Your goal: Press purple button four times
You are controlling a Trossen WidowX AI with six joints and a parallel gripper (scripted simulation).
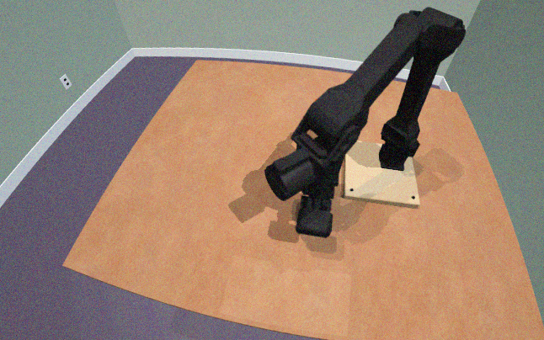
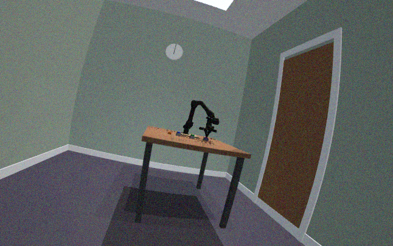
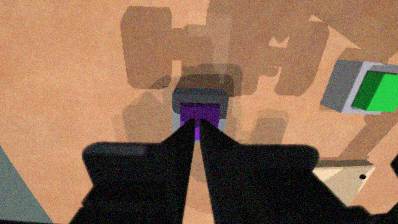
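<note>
The purple button lies 10 mm below my gripper tip. From my gripper tip the other things lie so: green button (40 mm ahead, 160 mm to the right).
</note>
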